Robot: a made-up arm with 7 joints. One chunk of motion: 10 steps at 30 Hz.
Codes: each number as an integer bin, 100 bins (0 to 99) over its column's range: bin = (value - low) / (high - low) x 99, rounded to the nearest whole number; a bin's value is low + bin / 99 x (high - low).
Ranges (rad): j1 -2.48..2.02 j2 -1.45..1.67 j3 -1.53..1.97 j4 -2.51..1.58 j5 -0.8..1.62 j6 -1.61..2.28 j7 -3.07..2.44
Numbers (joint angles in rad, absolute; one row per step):
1: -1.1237 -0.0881 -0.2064 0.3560 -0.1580 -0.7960 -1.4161
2: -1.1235 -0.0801 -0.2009 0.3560 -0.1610 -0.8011 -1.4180
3: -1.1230 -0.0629 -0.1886 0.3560 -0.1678 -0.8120 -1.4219
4: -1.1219 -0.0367 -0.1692 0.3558 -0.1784 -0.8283 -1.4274
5: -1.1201 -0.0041 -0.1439 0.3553 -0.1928 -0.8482 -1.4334
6: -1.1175 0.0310 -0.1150 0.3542 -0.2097 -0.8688 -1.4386
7: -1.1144 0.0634 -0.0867 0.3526 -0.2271 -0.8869 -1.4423
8: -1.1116 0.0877 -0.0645 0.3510 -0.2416 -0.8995 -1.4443
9: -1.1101 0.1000 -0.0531 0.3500 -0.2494 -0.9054 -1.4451
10: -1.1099 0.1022 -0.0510 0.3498 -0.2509 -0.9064 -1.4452
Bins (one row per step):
1: 30 43 37 69 26 21 30
2: 30 43 38 69 26 21 30
3: 30 44 38 69 26 20 30
4: 30 45 38 69 25 20 30
5: 30 46 39 69 25 19 29
6: 30 47 40 69 24 19 29
7: 30 48 41 69 23 18 29
8: 30 49 41 69 23 18 29
9: 30 49 42 69 23 18 29
10: 30 49 42 69 22 18 29

